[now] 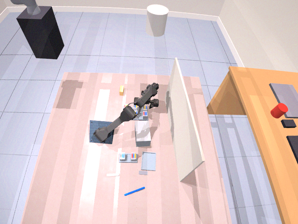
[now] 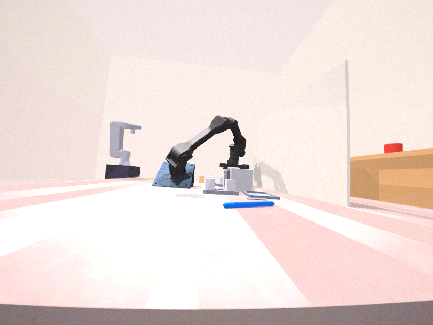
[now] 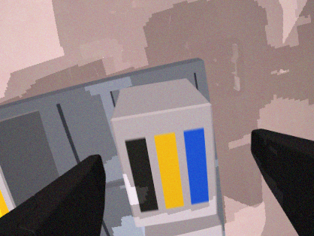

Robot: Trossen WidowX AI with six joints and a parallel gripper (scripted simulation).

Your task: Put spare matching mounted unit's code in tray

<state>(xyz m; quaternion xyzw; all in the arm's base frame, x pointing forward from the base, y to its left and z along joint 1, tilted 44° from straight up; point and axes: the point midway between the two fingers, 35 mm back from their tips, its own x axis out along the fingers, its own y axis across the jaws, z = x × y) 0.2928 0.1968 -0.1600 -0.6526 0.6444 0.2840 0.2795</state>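
Right now my gripper tip is right at the grey spare cube. The rest, counted from my gripper tip: white mounted unit (10 mm behind, 220 mm to the right, 10 mm above); then tall white panel (220 mm ahead, 200 mm to the right, 180 mm above); then orange block (210 mm behind, 170 mm to the left, 20 mm below).
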